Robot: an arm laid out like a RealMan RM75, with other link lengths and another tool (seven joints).
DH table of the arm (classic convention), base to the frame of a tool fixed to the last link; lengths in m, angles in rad. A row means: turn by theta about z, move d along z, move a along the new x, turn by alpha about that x. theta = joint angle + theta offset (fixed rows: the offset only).
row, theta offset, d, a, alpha
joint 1, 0.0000, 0.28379, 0.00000, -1.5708
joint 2, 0.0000, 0.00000, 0.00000, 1.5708
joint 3, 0.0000, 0.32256, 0.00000, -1.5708
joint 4, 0.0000, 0.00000, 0.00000, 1.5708
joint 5, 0.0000, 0.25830, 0.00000, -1.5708
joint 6, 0.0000, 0.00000, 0.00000, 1.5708
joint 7, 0.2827, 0.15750, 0.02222, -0.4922
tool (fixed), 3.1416, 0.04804, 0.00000, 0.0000
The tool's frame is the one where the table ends.
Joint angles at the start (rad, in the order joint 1, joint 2, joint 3, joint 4, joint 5, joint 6, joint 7):
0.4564, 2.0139, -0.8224, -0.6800, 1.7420, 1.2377, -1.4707
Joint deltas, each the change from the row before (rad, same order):
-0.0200, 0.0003, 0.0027, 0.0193, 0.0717, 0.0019, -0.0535
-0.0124, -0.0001, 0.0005, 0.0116, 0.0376, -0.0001, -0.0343
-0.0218, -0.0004, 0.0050, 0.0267, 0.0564, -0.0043, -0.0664
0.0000, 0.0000, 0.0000, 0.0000, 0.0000, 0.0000, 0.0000
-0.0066, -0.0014, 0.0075, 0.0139, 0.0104, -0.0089, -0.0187
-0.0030, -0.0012, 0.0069, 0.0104, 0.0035, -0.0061, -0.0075
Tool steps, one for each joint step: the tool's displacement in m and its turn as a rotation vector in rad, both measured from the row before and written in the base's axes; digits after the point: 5 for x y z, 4 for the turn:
0.00736, -0.00382, 0.00693, 0.0573, 0.0265, -0.0048
0.00559, -0.00271, 0.00327, 0.0328, 0.0077, -0.0050
0.01348, -0.00542, 0.00398, 0.0565, 0.0021, -0.0197
0.00000, 0.00000, 0.00000, 0.0000, 0.0000, 0.0000
0.00783, -0.00143, 0.00106, 0.0164, -0.0017, -0.0208
0.00522, -0.00076, 0.00055, 0.0075, 0.0014, -0.0159

